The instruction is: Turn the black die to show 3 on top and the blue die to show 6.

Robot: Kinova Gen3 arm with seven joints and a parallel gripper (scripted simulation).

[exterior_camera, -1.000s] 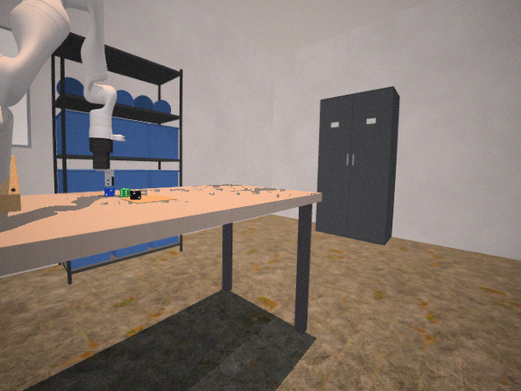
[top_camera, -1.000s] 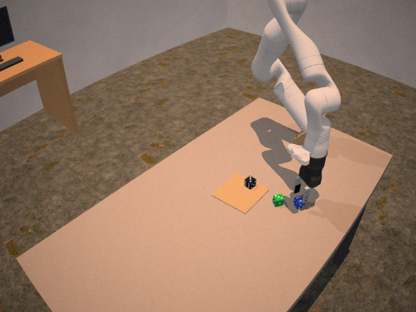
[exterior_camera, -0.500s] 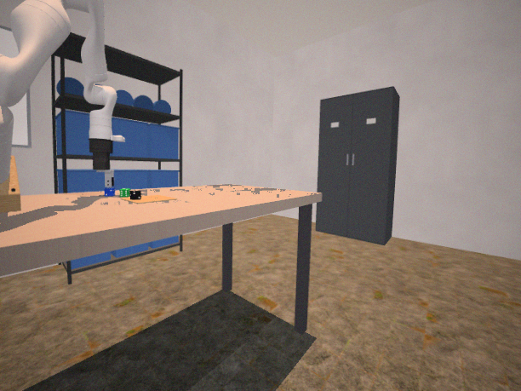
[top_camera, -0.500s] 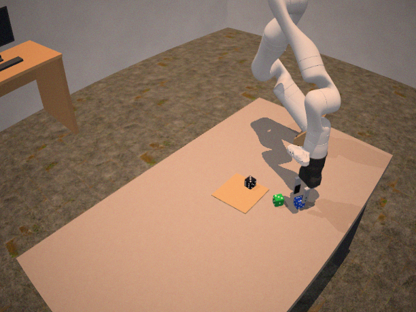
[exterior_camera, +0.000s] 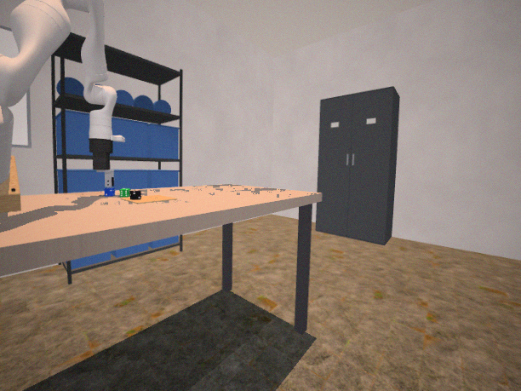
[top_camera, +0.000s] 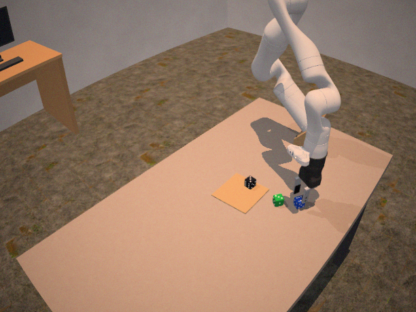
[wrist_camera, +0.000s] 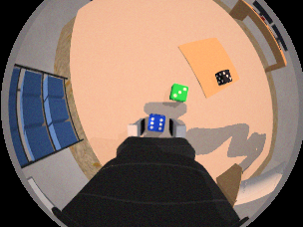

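The blue die is 4 cm below my hand. Also, from my hand: black die (2 cm ahead, 18 cm to the right, 4 cm below); then green die (3 cm ahead, 6 cm to the right, 4 cm below); then orange mat (6 cm ahead, 19 cm to the right, 5 cm below).
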